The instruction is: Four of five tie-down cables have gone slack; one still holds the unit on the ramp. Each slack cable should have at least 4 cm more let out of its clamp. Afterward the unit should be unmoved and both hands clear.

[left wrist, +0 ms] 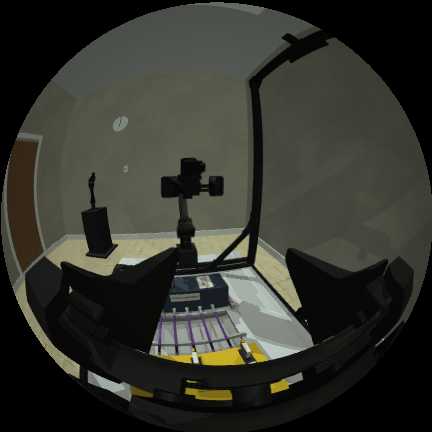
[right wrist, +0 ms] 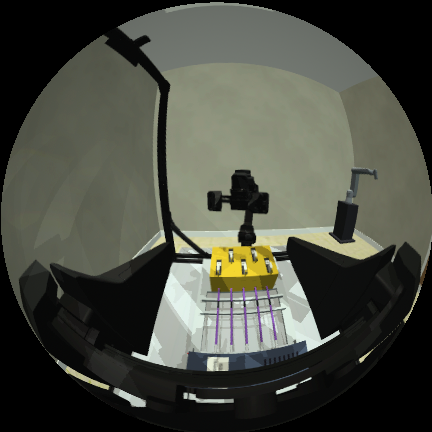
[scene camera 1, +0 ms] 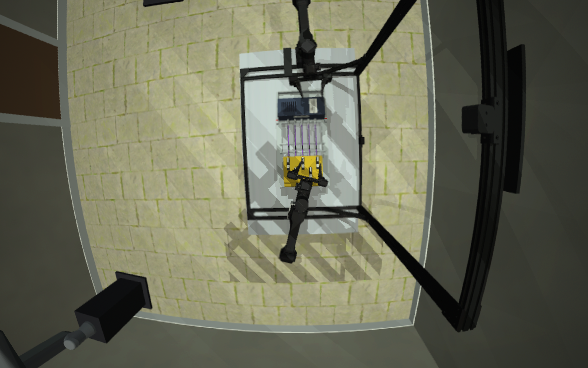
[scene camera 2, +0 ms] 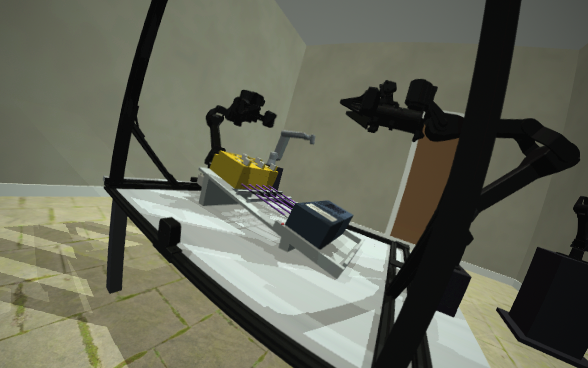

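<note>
The dark blue unit (scene camera 1: 291,108) (scene camera 2: 317,224) (left wrist: 200,299) (right wrist: 245,361) sits on the sloping grey ramp (scene camera 2: 312,255). Five purple cables (scene camera 1: 302,137) (left wrist: 190,327) (right wrist: 245,320) run side by side from it to the yellow block (scene camera 1: 311,161) (scene camera 2: 237,172) (right wrist: 243,284) at the ramp's upper end. Small white clamps (left wrist: 246,350) (right wrist: 244,266) stand on the block. Slack and taut cables cannot be told apart. My left gripper (scene camera 1: 308,176) (scene camera 2: 259,109) (left wrist: 233,254) is open and empty, high above the block. My right gripper (scene camera 1: 312,95) (scene camera 2: 345,108) is open and empty, high above the unit's end.
A black frame (scene camera 1: 244,145) (scene camera 2: 122,125) (left wrist: 257,165) (right wrist: 163,150) edges the white table (scene camera 1: 260,100) and rises in posts at its corners. A small black box (scene camera 2: 170,231) is fixed to the near table edge in scene camera 2. Pedestals (left wrist: 97,232) (right wrist: 345,220) stand off the table.
</note>
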